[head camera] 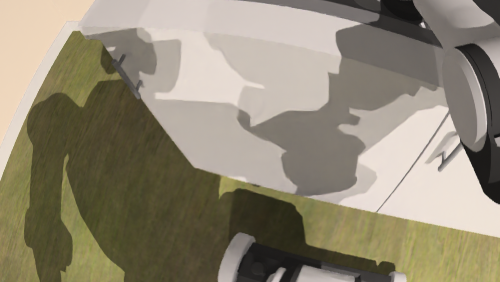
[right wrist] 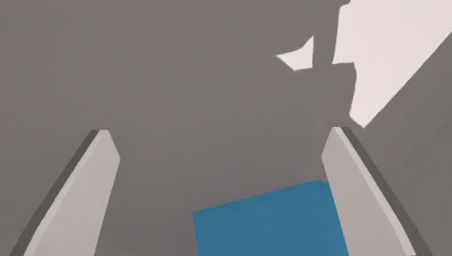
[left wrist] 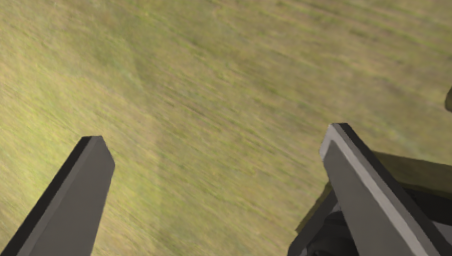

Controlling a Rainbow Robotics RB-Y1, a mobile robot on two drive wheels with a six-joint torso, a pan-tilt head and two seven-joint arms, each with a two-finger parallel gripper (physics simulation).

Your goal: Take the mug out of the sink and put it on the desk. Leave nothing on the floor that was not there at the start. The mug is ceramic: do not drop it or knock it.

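Frame: origin at the robot's base, x back, y right, z up, level; millimetres.
Where they show: left gripper, fingertip midpoint: (left wrist: 218, 143); right gripper, fingertip midpoint: (right wrist: 220, 143).
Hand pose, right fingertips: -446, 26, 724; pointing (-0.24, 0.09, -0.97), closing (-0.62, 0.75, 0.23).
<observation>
Each offset is from my right fingertips to the centre of the thing, as dx, dy, dz. "spot": to the spot under its first point. Level surfaces: height alone.
A smooth blue piece, seen in part and taken to be the mug @(spot: +12, +33, +24) (right wrist: 270, 220), shows at the bottom of the right wrist view against the grey sink surface @(dz -13) (right wrist: 150, 75). No handle shows; its lower part is cut off by the picture edge and its right side is hidden by a finger. My right gripper (right wrist: 220, 143) is open and empty; the blue piece shows low between its fingers, nearer the right-hand one. My left gripper (left wrist: 218, 143) is open and empty, with the green floor behind it. The mug does not show in the head view.
A white cabinet (head camera: 205, 130) with dark bar handles (head camera: 127, 77) @(spot: +209, +119, +20) (head camera: 450, 156) fills the middle of the head view. My right arm (head camera: 465, 100) hangs over its right part. Green floor @(dz -723) (head camera: 440, 255) lies along its foot. Part of the robot's base shows at the bottom.
</observation>
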